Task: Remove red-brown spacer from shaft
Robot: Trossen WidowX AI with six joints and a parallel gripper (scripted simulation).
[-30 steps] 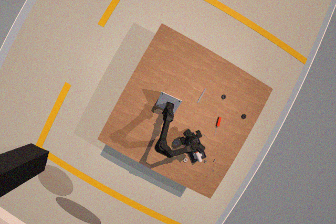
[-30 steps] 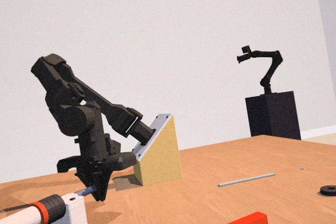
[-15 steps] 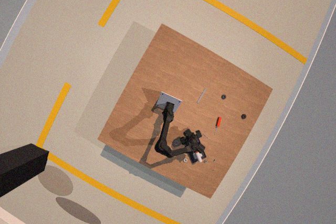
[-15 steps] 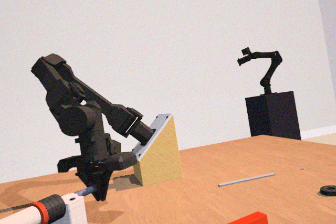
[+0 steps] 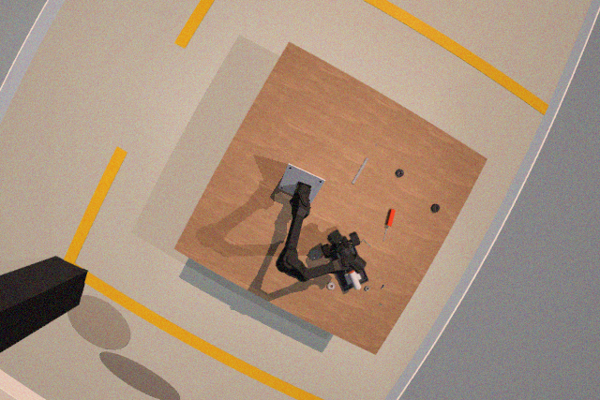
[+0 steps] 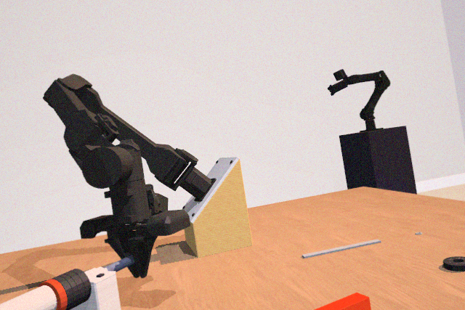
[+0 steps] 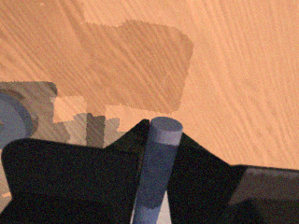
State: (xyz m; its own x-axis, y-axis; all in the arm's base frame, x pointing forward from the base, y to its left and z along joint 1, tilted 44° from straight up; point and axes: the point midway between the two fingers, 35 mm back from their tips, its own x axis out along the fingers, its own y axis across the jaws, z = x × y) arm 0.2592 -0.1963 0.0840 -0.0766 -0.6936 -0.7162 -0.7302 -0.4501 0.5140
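My gripper tip is now 60 mm to the left of the blue-grey shaft, 50 mm short of it and 30 mm below it. Round my gripper tip: black collar (110 mm to the right, 100 mm ahead, 30 mm above); orange-red ring (120 mm to the right, 110 mm ahead, 30 mm above); black spacer (110 mm to the right, 100 mm ahead, 30 mm above).
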